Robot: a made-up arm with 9 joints.
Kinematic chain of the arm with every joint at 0, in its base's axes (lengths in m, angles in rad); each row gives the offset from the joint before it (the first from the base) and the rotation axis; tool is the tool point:
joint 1: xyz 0 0 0.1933 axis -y
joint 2: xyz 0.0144 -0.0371 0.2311 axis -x
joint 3: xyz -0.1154 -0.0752 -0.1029 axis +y
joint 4: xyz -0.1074 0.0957 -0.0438 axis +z
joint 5: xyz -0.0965 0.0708 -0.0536 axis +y
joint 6: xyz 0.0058 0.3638 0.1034 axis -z
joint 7: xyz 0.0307 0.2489 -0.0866 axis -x
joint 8: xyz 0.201 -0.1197 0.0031 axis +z
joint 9: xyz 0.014 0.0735 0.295 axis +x
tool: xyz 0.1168 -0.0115 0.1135
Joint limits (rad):
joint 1: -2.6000..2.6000
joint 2: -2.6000..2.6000
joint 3: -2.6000..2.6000
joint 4: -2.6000..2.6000
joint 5: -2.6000..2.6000
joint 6: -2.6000..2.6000
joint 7: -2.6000..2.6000
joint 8: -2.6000..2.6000
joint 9: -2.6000..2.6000
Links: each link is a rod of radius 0.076 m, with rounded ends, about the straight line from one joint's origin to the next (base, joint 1, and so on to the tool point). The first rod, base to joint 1, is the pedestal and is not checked.
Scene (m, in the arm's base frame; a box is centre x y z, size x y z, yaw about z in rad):
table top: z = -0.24
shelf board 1: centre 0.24 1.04 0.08 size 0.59 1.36 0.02 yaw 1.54
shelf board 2: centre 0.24 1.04 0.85 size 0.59 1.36 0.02 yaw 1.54
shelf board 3: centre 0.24 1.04 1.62 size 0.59 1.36 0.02 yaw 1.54
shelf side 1: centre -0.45 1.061 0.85 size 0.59 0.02 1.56 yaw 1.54
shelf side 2: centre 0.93 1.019 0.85 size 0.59 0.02 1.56 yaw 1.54
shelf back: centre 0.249 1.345 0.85 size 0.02 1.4 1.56 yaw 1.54
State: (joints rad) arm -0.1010 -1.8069 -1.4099 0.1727 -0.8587 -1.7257 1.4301 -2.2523 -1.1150
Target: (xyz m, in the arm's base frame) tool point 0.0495 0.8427 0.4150
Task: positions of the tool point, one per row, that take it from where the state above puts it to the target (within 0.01 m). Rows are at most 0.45 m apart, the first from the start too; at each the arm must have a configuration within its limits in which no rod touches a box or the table.
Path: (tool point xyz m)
1: 0.5181 0.7832 1.1808
2: 0.8649 0.6046 1.0246
3: 1.0986 0.4211 0.7356
4: 1.1793 0.2516 0.3775
5: 1.1016 0.1080 0.0274
6: 1.0245 0.3259 0.2921
7: 0.8309 0.5013 0.4785
8: 0.5826 0.6079 0.5652
9: 0.3425 0.6399 0.5620
10: 0.1556 0.6105 0.5003
11: 0.0403 0.5436 0.4150
12: 0.0301 0.7029 0.4106
13: 0.0495 0.8427 0.4150

